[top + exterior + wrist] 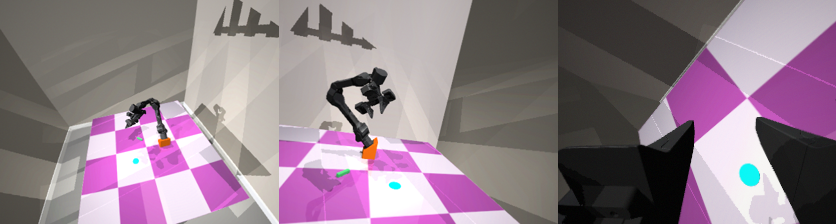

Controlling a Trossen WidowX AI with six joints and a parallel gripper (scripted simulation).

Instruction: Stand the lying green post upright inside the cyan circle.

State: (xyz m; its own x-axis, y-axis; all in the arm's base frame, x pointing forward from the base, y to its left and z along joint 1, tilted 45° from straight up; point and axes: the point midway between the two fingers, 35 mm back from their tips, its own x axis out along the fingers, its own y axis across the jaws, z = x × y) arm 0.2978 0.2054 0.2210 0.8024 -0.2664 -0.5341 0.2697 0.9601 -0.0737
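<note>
Right now my gripper tip is 9 cm past the green post, 10 cm to the left of it and 32 cm above it. Round my gripper tip: cyan circle (2 cm behind, 15 cm to the left, 33 cm below).
</note>
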